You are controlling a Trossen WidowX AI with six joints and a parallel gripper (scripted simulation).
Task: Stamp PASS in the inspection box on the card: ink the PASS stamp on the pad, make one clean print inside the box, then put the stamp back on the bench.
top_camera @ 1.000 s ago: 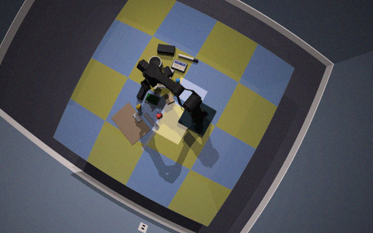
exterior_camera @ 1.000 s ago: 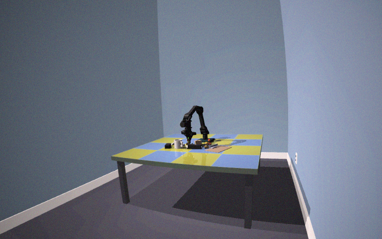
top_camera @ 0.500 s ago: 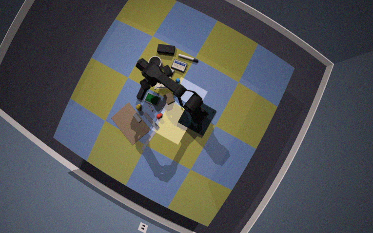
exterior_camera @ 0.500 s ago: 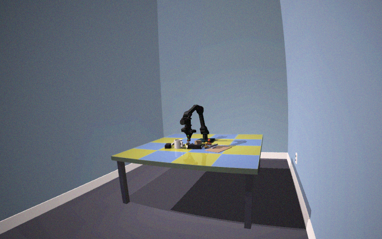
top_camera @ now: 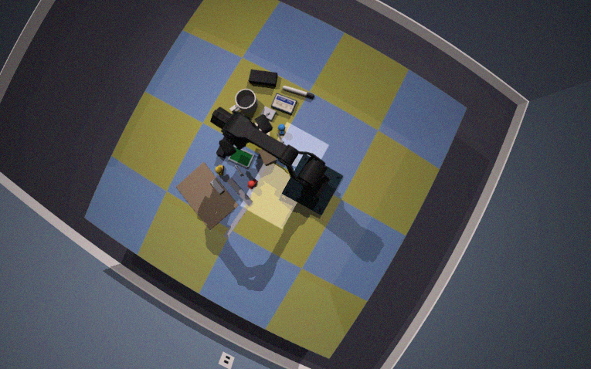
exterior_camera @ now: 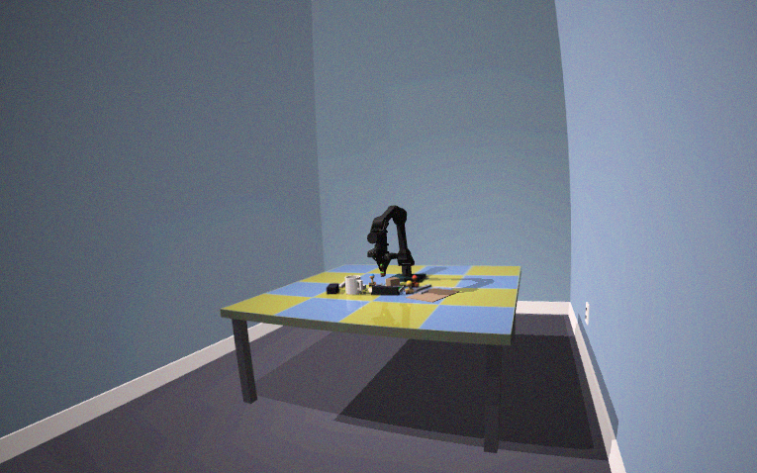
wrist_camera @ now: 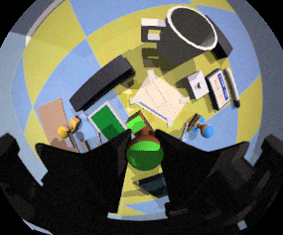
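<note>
Now: gripper tip 13 cm to the right of the red-knobbed stamp, 11 cm past it and 8 cm above it. Round my gripper tip: cream card: 10 cm below, 5 cm to the right, 1 cm ahead; then green ink pad: 9 cm below, 7 cm to the left; then green-knobbed stamp: right at my gripper tip.
</note>
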